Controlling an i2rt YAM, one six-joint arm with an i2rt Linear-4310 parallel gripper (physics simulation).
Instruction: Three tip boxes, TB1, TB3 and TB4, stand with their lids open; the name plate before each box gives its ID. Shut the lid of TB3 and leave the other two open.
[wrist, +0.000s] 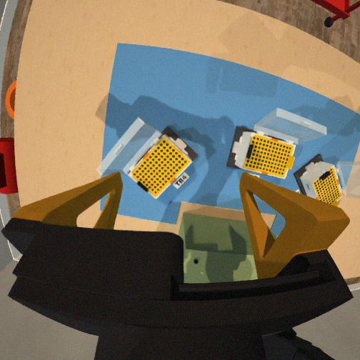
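Note:
TB3 (268, 155), the middle tip box with yellow tips, stands right of centre. Its clear lid (290, 126) is open, leaning away at the box's far side. Its name plate is mostly hidden by the right finger. TB4 (161, 167) stands turned at the left, its lid (127, 146) open on its upper left side, with its name plate (181, 180) readable. TB1 (326, 187) stands at the right edge, its lid (351, 179) open and partly cut off. My gripper (180, 178) is wide open and empty, above the near side of the boxes; the right fingertip shows just below TB3.
The boxes stand on a blue mat (150, 60) on a wooden table (60, 100). A green block-like base (220, 265) shows between my fingers, at the near edge of the mat. A red cart (342, 6) is at the top right, and a red object (7, 150) is beyond the left table edge.

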